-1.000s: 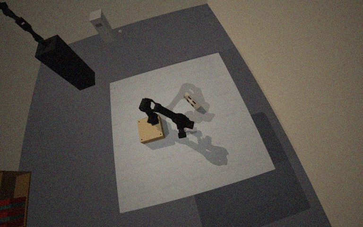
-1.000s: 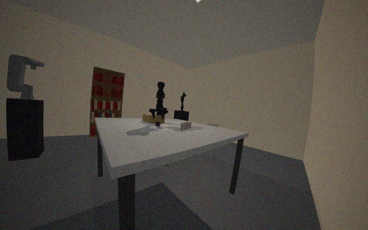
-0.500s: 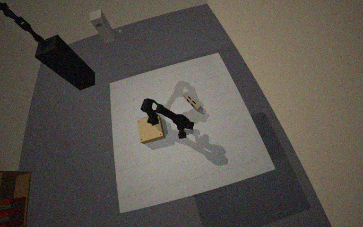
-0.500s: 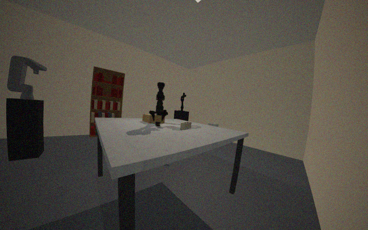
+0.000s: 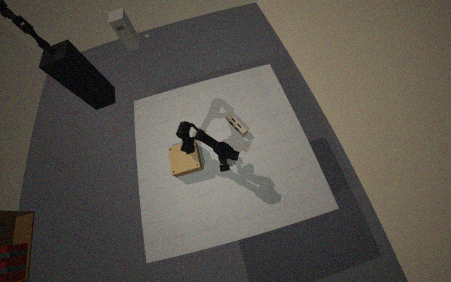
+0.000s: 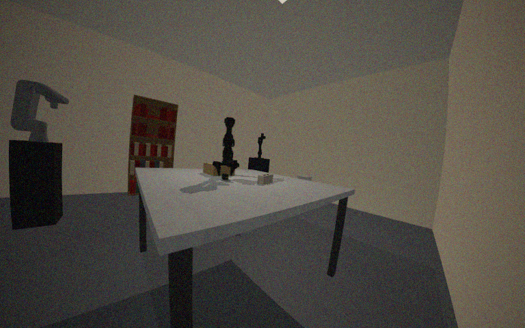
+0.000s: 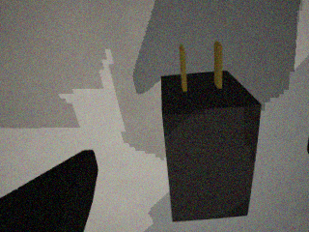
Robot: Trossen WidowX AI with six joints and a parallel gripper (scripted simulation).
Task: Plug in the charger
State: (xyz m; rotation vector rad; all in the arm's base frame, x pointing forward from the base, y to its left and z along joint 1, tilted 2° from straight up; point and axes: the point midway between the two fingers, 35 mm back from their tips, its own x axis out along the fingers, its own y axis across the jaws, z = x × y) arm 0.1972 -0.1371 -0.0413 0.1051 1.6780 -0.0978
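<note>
My gripper tip is 20 mm short of the black two-prong charger.
</note>
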